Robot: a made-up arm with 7 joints.
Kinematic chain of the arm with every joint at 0, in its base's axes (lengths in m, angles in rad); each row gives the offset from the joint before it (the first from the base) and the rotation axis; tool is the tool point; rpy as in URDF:
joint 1: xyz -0.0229 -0.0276 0.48 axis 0 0.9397 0.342
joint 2: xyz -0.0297 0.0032 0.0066 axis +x
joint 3: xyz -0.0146 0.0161 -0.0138 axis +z
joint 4: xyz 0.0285 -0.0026 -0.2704 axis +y
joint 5: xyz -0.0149 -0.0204 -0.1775 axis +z
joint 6: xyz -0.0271 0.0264 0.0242 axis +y
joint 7: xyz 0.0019 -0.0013 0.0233 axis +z
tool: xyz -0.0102 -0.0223 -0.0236 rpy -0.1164 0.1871 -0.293
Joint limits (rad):
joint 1: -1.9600..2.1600
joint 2: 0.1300..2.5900
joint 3: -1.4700..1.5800
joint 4: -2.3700..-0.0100
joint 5: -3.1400..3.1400
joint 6: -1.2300..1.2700
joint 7: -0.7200..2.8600
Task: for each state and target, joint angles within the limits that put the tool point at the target. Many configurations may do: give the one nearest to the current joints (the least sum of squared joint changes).
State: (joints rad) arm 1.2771 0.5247 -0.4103 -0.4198 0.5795 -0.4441 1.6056
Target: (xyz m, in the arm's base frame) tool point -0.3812 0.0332 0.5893
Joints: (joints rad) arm 2.0111 0.7452 -0.4608 -1.1212 0.5052 -0.5485 1.6185
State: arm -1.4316 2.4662 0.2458 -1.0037 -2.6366 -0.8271 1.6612
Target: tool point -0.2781 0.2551 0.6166
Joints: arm -1.7443 2.5419 0.2853 -0.6811 -2.6526 -0.7584 1.6252
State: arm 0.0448 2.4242 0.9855 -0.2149 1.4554 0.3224 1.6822
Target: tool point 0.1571 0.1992 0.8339
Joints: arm 0.5763 2.5563 0.9500 -0.3940 1.4770 0.3763 1.6604
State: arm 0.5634 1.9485 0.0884 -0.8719 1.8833 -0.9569 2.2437
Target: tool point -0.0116 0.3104 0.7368
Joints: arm -0.0189 2.2900 -0.0569 -0.5276 1.8653 -1.0707 2.1776
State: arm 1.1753 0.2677 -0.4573 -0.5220 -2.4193 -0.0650 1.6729
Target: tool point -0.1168 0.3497 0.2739
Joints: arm 0.3351 1.1139 -0.2570 -0.2856 -2.4156 0.2951 1.6604
